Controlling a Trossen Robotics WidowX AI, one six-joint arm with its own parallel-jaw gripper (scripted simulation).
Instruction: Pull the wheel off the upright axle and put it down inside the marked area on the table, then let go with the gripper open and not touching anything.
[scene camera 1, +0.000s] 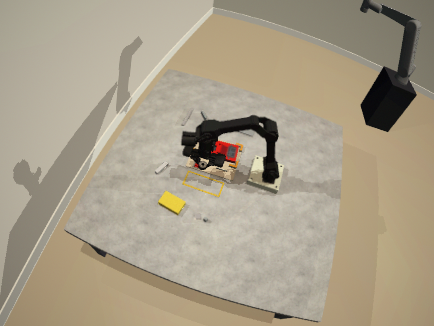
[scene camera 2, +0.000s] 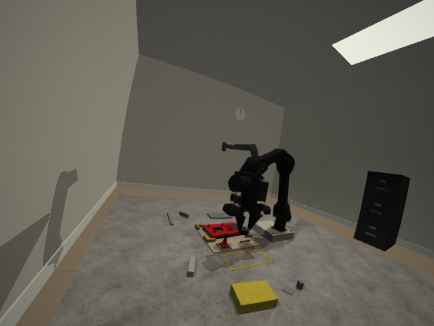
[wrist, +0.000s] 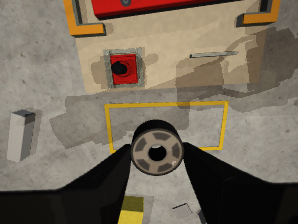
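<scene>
Wheel (wrist: 160, 161), held by the gripper (scene camera 2: 243, 230), (wrist: 156, 148) in the wrist view too.
</scene>
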